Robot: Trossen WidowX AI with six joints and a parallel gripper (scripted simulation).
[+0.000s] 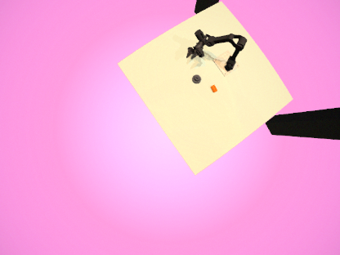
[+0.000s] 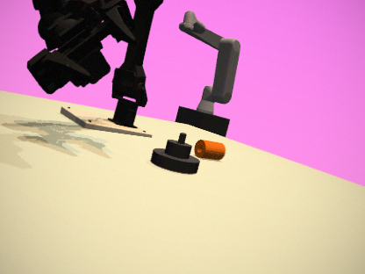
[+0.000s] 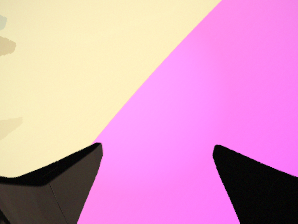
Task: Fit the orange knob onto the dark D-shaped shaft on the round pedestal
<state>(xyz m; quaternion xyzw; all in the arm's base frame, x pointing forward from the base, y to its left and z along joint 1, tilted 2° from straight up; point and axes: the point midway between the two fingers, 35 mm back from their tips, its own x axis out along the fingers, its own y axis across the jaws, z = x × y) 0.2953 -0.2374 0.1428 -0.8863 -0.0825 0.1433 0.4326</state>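
Now: the orange knob 8 cm behind my gripper tip, 32 cm to the left of it and 13 cm below it. Round my gripper tip: dark pedestal (16 cm to the left, 12 cm below).
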